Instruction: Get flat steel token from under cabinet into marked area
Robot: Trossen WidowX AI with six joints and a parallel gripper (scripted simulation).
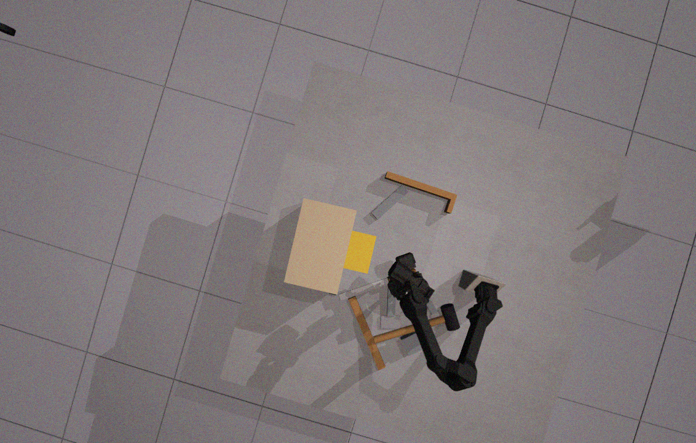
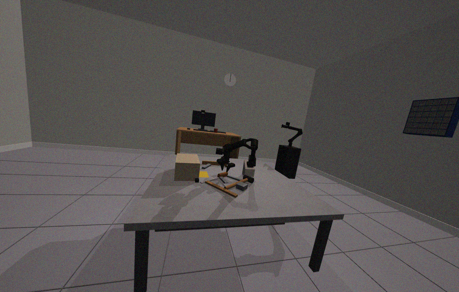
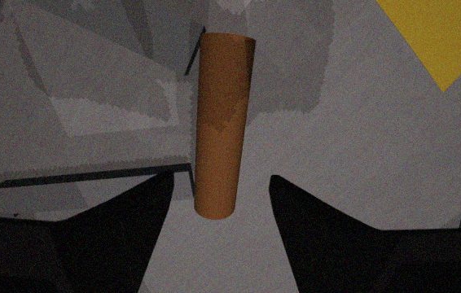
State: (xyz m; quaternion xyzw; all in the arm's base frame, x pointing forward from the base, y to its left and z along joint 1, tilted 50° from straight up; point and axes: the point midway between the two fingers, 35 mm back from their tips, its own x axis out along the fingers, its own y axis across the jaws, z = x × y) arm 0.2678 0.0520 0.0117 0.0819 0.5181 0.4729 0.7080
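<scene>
Right now my gripper tip is 16 cm to the right of the grey l-shaped bracket, 4 cm above it and 2 cm short of it. From my gripper tip the other things lie so: grey bar 25 cm to the right, 14 cm ahead, 4 cm below; then grey block 25 cm to the left, 10 cm behind, 3 cm below; then wooden stick 26 cm to the left, 8 cm ahead, 4 cm below.
</scene>
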